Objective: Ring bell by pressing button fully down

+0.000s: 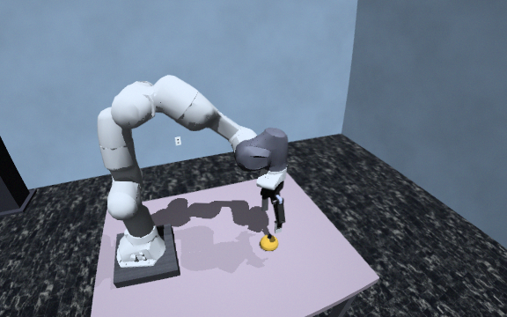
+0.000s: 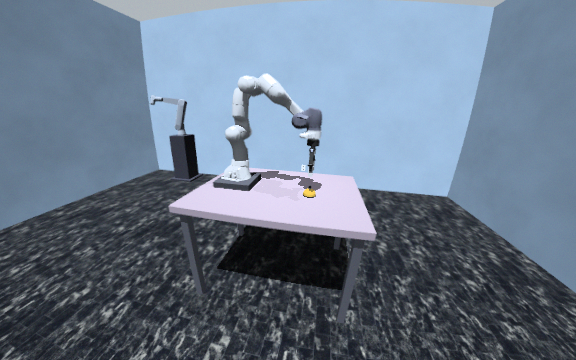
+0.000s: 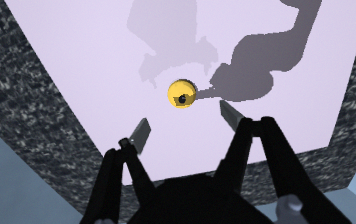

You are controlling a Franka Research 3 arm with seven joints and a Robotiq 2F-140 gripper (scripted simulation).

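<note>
Now: hand 110 mm above the dark button. The rest, counted from my hand: yellow dome bell 130 mm below.
</note>
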